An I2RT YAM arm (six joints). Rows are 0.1 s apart.
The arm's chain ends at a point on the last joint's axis. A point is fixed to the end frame.
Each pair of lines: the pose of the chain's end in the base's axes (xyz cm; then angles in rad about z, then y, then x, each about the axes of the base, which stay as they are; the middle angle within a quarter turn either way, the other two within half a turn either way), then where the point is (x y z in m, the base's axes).
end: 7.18, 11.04, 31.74, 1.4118, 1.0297, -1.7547
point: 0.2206 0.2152 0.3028
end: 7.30, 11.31, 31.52, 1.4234, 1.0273, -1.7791
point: 0.2216 0.2178 0.2982
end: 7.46, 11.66, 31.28, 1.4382, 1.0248, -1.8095
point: 0.2230 0.2211 0.2927
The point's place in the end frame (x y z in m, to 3 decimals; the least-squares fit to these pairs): -0.007 0.013 0.182
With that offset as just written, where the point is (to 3 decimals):
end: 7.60, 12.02, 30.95, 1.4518, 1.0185, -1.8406
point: 0.224 0.225 0.286
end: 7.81, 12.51, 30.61, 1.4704, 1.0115, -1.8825
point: 0.225 0.230 0.278
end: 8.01, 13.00, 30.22, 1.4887, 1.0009, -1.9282
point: 0.226 0.235 0.269
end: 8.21, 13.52, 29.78, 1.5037, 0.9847, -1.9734
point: 0.226 0.241 0.260
